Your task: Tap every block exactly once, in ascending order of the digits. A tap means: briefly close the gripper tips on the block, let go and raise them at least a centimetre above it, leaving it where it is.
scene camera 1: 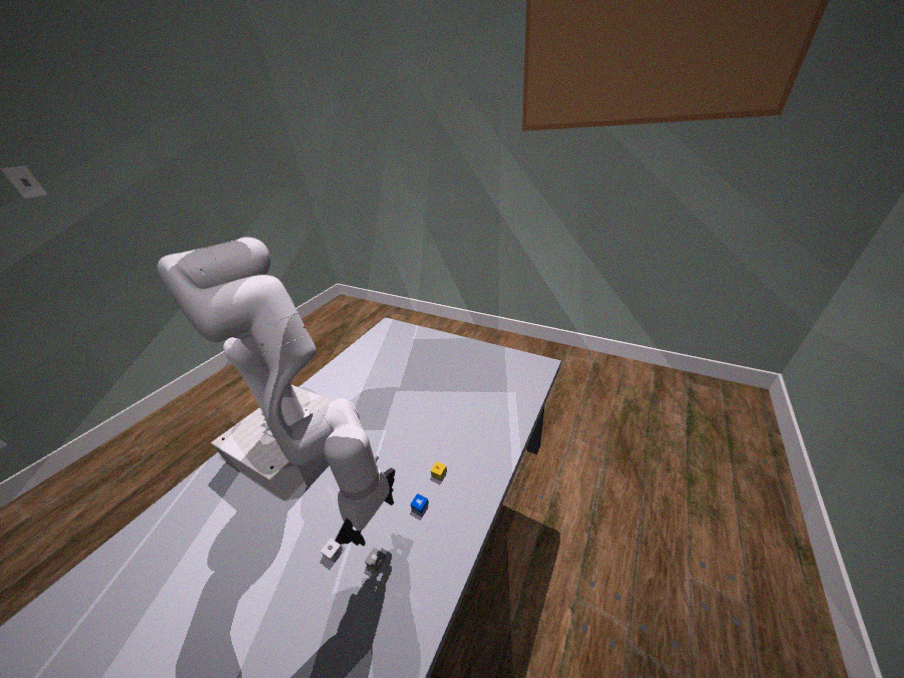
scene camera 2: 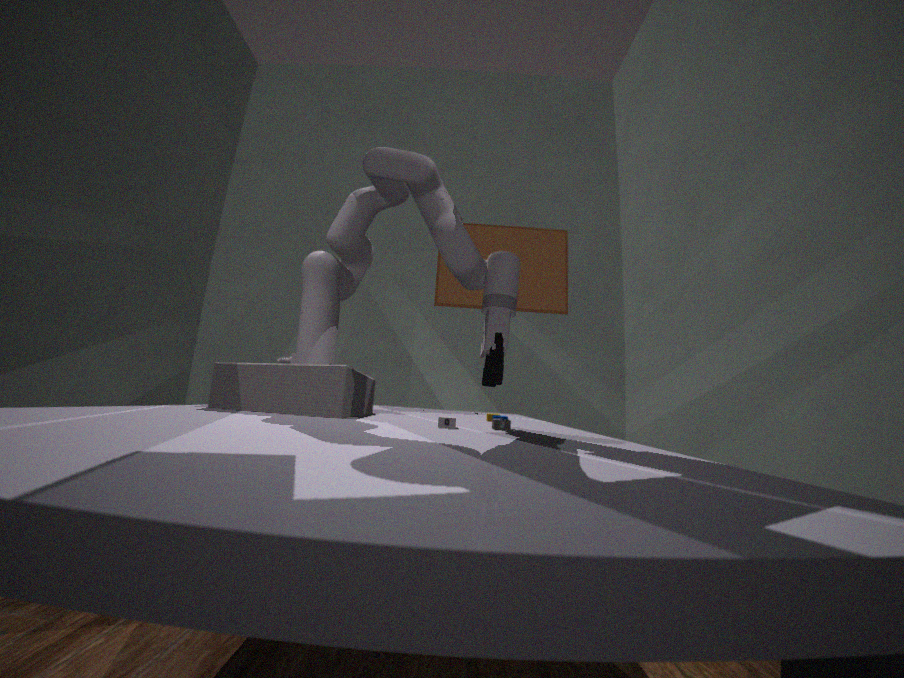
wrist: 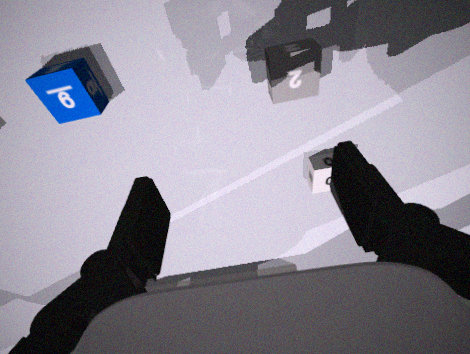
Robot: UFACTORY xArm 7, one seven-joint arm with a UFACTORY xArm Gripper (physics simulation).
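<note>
My gripper (scene camera 1: 373,519) (scene camera 2: 492,383) (wrist: 244,180) is open and empty, raised above the table. A white block (scene camera 1: 330,550) (scene camera 2: 446,422) (wrist: 320,181) marked 0 lies below and beyond the right finger in the wrist view, which partly covers it. A grey block (scene camera 1: 372,558) (scene camera 2: 500,424) (wrist: 295,89) marked 2 lies at the upper right of the wrist view, half in shadow. A blue block (scene camera 1: 419,502) (wrist: 65,97) at its upper left carries a barred digit, 6 or 9. A yellow block (scene camera 1: 438,470) (scene camera 2: 491,417) lies beyond the blue one; its digit is too small to read.
The blocks rest on a pale table (scene camera 1: 460,364) (scene camera 2: 408,518) with a long edge on the right in scene camera 1. The arm's base box (scene camera 1: 251,453) (scene camera 2: 281,388) stands on the table's left side. Arm shadows cross the surface.
</note>
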